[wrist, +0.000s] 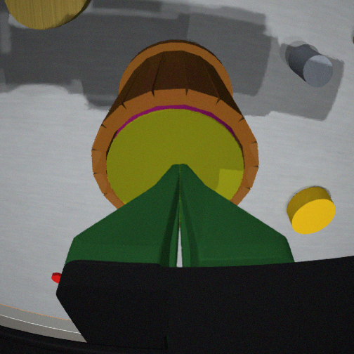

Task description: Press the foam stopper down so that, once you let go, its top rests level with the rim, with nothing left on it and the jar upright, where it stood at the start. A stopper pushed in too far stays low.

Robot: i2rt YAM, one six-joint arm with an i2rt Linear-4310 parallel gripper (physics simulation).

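Observation:
In the wrist view, the brown jar stands upright with an orange-brown rim. The round yellow-green foam stopper sits in its mouth, with a thin magenta band showing along the far inner edge. My gripper is shut, its two green fingertips together, and nothing shows between them. The tips appear over the middle of the stopper; whether they touch it I cannot tell. The fingers hide the near part of the stopper and rim.
A yellow disc lies right of the jar. A grey cylinder is at the upper right. A round wooden-looking object is at the upper left. A small red piece lies at the lower left, near the table's edge.

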